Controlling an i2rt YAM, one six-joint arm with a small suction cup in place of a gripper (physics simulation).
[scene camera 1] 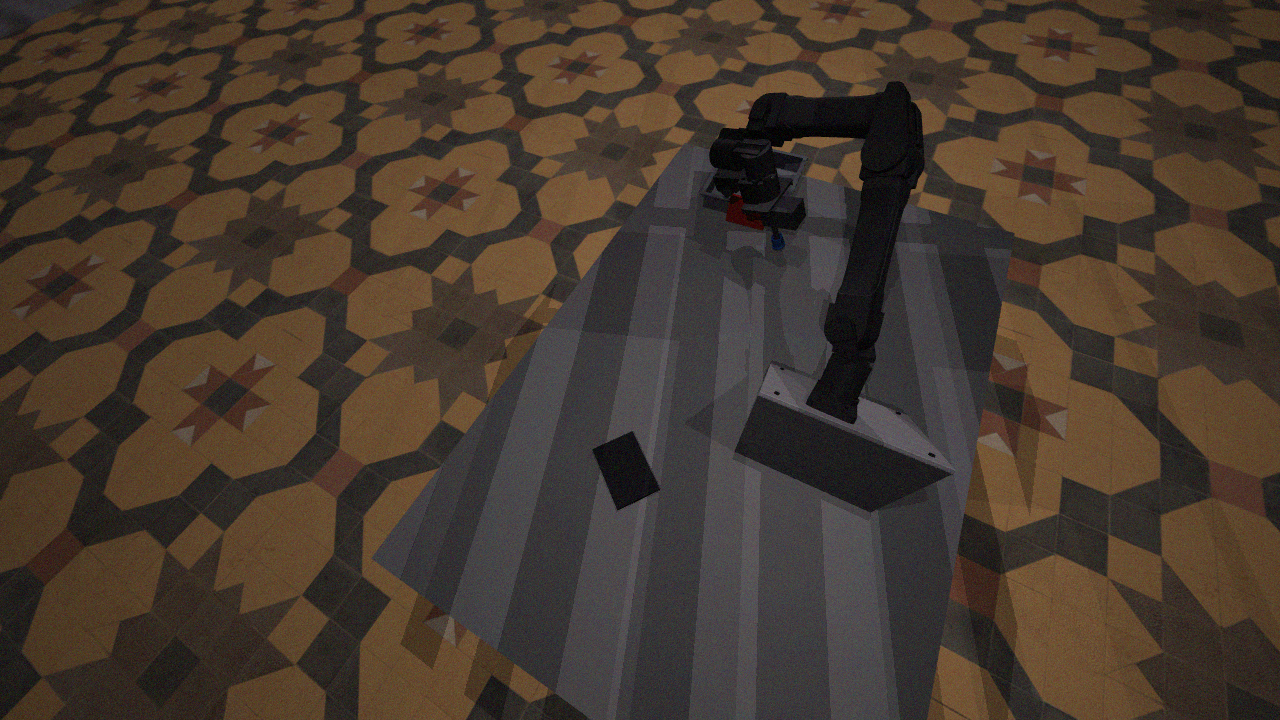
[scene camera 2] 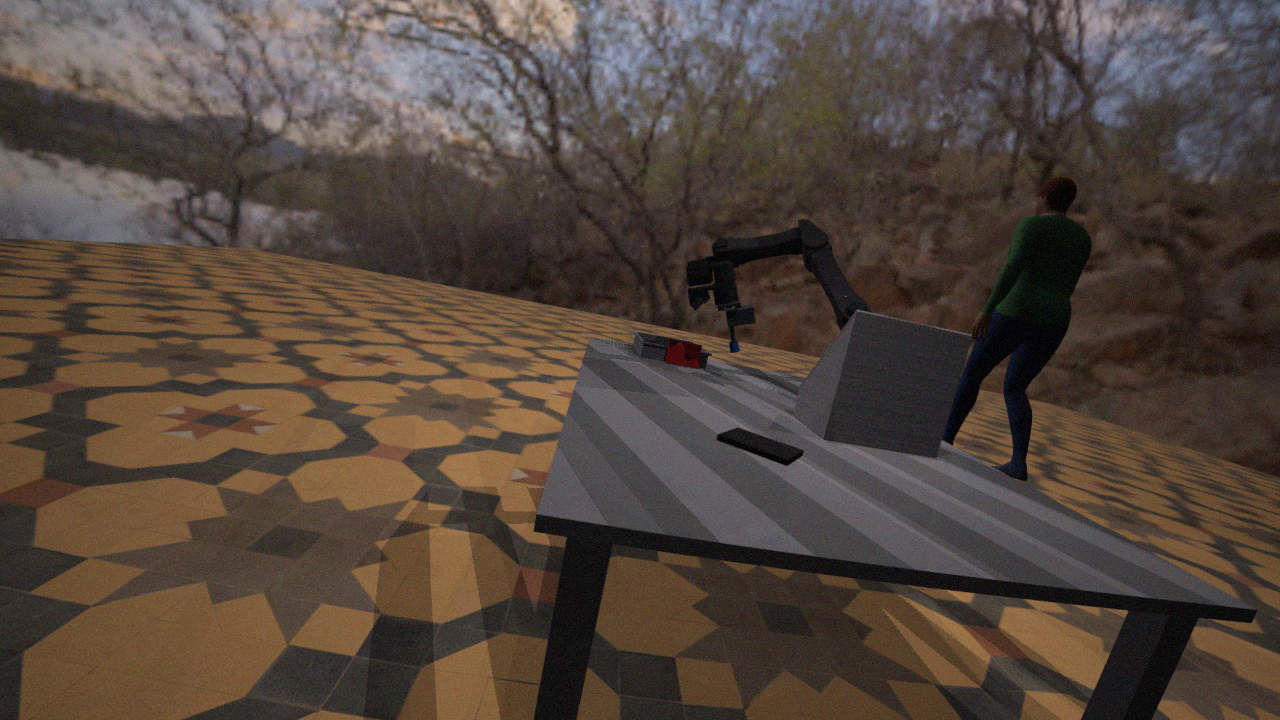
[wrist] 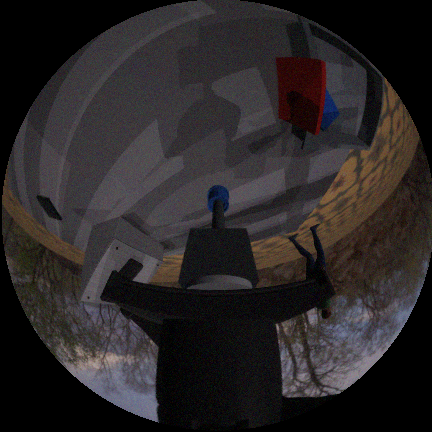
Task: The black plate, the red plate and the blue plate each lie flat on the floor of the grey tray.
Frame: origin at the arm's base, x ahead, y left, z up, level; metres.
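Seen in the pictures: end effector, tool point: (scene camera 1: 778,245) (scene camera 2: 734,351) (wrist: 217,194); arm's base, origin of the base link: (scene camera 1: 832,401) (scene camera 2: 874,358).
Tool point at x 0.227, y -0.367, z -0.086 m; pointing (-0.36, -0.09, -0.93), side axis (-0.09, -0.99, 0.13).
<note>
Pixels of each thing's top centre, then the offset from my tool point to it. Level surfaces: height alone.
- grey tray, middle of its top: (scene camera 1: 755,174) (scene camera 2: 670,341) dx +0.164, dy -0.253, dz -0.040 m
- red plate, middle of its top: (wrist: 317,97) (scene camera 1: 749,200) (scene camera 2: 686,342) dx +0.126, dy -0.125, dz -0.017 m
- blue plate, middle of its top: (wrist: 323,106) dx +0.113, dy -0.201, dz -0.077 m
- black plate, middle of its top: (scene camera 2: 761,442) (scene camera 1: 625,468) (wrist: 47,209) dx +0.045, dy +0.604, dz -0.080 m
- striped table, its level: dz -0.090 m
The grey tray (scene camera 1: 713,202) (scene camera 2: 650,346) (wrist: 371,107) stands at the table's far end. The red plate (scene camera 1: 741,213) (scene camera 2: 684,353) (wrist: 300,92) is tilted against the tray's near wall. A corner of the blue plate (wrist: 329,111) shows behind the red plate in the wrist view; the rest is hidden, so I cannot tell how it lies. The black plate (scene camera 1: 626,470) (scene camera 2: 759,445) (wrist: 49,207) lies flat on the table, far from the tray. My suction cup (scene camera 1: 776,240) (scene camera 2: 733,346) (wrist: 218,197) is open, holds nothing and hangs above the table beside the red plate.
The grey wedge-shaped arm base (scene camera 1: 827,447) (scene camera 2: 895,385) (wrist: 100,255) stands on the striped table (scene camera 1: 528,537) (scene camera 2: 626,501) near the black plate. A person in a green top (scene camera 2: 1042,268) stands beyond the table. The arm covers part of the tray in scene camera 1.
</note>
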